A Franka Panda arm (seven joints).
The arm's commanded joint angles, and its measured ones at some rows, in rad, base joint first. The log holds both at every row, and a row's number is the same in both.
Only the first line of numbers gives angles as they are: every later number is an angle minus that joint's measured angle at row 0.
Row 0, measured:
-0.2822, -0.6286, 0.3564, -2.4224, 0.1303, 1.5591, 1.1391
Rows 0 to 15, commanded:
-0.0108, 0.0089, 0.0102, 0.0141, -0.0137, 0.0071, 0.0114
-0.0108, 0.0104, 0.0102, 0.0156, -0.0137, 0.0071, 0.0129
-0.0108, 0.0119, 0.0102, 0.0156, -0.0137, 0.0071, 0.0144
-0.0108, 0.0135, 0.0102, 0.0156, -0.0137, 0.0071, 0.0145
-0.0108, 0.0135, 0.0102, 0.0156, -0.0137, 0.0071, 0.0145
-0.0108, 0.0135, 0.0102, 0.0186, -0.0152, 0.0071, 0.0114
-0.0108, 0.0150, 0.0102, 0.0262, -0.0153, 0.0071, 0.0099
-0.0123, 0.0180, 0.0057, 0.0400, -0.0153, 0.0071, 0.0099
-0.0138, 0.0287, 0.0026, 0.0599, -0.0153, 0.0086, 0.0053
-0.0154, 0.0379, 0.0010, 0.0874, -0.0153, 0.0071, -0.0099
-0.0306, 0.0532, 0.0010, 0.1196, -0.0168, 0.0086, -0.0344
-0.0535, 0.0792, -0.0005, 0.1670, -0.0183, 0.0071, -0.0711
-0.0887, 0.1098, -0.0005, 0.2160, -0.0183, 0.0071, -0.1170
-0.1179, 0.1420, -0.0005, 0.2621, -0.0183, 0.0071, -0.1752
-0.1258, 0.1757, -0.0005, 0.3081, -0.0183, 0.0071, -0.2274
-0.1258, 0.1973, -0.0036, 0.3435, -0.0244, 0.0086, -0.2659
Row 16, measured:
-0.0796, 0.0750, -0.0064, 0.1927, -0.0055, 0.0121, -0.1407
